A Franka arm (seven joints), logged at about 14 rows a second.
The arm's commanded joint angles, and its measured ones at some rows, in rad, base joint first. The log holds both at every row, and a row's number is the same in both.
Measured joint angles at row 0:
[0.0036, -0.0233, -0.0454, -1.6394, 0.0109, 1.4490, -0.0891]
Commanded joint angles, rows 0 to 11:
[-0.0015, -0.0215, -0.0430, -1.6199, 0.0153, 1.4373, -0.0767]
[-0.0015, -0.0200, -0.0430, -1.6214, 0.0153, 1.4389, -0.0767]
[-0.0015, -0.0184, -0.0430, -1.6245, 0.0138, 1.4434, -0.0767]
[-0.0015, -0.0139, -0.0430, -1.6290, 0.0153, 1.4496, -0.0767]
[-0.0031, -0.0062, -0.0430, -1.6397, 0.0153, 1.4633, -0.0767]
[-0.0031, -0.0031, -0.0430, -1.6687, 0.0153, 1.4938, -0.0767]
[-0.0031, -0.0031, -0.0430, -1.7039, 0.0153, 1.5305, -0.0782]
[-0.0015, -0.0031, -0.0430, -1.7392, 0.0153, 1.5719, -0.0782]
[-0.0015, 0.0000, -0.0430, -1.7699, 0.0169, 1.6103, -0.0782]
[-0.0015, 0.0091, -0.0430, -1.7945, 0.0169, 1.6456, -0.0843]
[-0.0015, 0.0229, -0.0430, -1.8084, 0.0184, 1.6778, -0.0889]
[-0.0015, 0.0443, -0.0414, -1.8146, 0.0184, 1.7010, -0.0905]
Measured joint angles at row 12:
[0.0032, 0.0289, -0.0454, -1.7924, 0.0114, 1.6589, -0.0877]
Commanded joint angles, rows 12 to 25:
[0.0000, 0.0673, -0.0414, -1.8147, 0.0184, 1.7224, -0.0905]
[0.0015, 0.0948, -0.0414, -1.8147, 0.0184, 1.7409, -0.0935]
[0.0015, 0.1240, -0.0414, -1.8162, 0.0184, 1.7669, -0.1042]
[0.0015, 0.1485, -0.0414, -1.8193, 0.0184, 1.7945, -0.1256]
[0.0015, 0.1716, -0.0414, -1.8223, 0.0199, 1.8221, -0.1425]
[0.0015, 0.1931, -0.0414, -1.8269, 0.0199, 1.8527, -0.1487]
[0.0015, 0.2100, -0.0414, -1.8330, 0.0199, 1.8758, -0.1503]
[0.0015, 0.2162, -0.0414, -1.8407, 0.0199, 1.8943, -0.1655]
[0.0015, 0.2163, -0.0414, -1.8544, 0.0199, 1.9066, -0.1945]
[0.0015, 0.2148, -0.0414, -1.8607, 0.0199, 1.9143, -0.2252]
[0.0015, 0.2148, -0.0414, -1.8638, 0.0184, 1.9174, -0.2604]
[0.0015, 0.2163, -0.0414, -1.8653, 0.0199, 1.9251, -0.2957]
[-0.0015, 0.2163, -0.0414, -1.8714, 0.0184, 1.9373, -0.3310]
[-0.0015, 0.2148, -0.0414, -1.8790, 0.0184, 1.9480, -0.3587]
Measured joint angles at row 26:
[0.0044, 0.2349, -0.0435, -1.8493, 0.0117, 1.9162, -0.2935]
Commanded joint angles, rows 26 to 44:
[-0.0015, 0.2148, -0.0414, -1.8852, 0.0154, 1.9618, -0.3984]
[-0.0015, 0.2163, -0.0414, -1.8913, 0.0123, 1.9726, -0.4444]
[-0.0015, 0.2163, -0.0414, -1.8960, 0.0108, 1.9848, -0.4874]
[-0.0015, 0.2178, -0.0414, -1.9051, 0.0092, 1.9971, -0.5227]
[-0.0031, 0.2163, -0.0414, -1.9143, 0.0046, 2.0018, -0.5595]
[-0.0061, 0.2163, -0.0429, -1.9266, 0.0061, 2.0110, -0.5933]
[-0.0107, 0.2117, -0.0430, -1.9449, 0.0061, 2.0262, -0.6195]
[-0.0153, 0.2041, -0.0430, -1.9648, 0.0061, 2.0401, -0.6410]
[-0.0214, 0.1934, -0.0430, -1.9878, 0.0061, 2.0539, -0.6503]
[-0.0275, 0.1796, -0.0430, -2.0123, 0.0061, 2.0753, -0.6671]
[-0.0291, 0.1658, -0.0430, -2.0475, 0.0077, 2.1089, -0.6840]
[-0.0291, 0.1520, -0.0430, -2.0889, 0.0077, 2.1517, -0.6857]
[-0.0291, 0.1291, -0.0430, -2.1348, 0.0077, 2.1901, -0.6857]
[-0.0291, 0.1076, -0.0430, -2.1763, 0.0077, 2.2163, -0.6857]
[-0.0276, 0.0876, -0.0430, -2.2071, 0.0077, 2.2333, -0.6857]
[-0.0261, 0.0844, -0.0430, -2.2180, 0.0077, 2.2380, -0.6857]
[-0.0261, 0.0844, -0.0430, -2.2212, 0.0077, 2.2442, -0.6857]
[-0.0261, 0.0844, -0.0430, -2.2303, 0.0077, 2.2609, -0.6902]
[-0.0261, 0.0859, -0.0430, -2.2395, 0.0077, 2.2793, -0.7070]
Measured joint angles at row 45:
[-0.0215, 0.1185, -0.0459, -2.1944, 0.0108, 2.2368, -0.6743]
